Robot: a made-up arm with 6 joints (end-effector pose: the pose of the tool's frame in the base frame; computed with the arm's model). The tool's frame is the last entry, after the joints. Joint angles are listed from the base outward.
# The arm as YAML. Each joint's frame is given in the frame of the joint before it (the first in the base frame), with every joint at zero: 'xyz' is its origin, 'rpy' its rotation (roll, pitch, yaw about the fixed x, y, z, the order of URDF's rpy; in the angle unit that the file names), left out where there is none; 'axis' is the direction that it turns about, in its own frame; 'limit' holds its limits. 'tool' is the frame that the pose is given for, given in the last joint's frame.
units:
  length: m
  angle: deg
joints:
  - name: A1
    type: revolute
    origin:
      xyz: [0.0, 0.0, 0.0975]
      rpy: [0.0, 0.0, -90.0]
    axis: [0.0, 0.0, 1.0]
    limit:
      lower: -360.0
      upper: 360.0
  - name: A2
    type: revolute
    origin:
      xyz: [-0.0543, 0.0, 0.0]
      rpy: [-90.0, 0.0, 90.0]
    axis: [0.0, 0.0, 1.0]
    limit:
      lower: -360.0
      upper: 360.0
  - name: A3
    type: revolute
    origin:
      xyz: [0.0, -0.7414, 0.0]
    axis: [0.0, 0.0, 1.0]
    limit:
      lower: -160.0
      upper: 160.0
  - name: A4
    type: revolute
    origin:
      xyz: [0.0, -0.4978, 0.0]
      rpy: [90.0, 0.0, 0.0]
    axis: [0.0, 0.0, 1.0]
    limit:
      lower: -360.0
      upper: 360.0
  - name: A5
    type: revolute
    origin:
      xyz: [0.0, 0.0, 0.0]
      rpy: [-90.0, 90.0, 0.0]
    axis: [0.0, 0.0, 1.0]
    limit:
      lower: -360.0
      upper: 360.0
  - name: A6
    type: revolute
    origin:
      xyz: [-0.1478, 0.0, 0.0]
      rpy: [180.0, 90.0, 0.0]
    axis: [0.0, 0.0, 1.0]
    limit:
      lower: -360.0
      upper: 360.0
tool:
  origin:
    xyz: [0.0, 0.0, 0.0]
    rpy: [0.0, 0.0, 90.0]
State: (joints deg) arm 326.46 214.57 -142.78 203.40 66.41 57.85
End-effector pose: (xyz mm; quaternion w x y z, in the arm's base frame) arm 58.2 -38.0 -220.9 0.2767 0.1035 0.1652 -0.9410
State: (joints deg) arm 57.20 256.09 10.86 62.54 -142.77 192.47
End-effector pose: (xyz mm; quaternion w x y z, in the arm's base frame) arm -573.2 -935.7 -142.1 0.1580 0.6155 0.4892 0.5974
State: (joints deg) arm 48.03 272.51 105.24 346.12 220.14 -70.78
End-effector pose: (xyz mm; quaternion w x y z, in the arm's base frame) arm -533.2 -477.4 524.7 0.4664 0.6874 -0.5442 -0.1178
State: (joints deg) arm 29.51 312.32 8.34 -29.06 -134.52 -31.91
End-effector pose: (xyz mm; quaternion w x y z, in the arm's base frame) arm -808.5 -336.4 843.1 0.0483 0.3344 -0.9257 -0.1703
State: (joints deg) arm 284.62 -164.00 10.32 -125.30 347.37 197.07
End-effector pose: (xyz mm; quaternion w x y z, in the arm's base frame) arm -49.6 509.7 -1182.4 0.2853 -0.9202 -0.2500 -0.0964
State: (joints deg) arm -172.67 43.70 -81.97 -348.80 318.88 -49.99
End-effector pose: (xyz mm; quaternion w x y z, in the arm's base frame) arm -55.1 -42.8 1052.7 0.1877 0.5566 0.3070 0.7488
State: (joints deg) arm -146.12 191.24 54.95 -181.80 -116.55 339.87
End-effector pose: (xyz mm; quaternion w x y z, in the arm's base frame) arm 520.1 288.9 -683.1 0.9916 -0.0018 -0.0278 0.1263
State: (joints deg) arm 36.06 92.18 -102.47 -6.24 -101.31 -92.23
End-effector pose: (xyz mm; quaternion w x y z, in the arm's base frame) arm 375.4 360.0 504.8 0.4772 0.7263 -0.3951 -0.2979
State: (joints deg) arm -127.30 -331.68 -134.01 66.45 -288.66 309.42
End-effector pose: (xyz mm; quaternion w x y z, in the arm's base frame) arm 259.3 39.0 656.6 0.0290 -0.5828 0.1462 -0.7988
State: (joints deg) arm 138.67 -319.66 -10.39 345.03 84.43 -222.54
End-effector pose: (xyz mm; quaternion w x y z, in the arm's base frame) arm -655.6 554.9 1035.4 0.3223 -0.0508 -0.8339 -0.4452
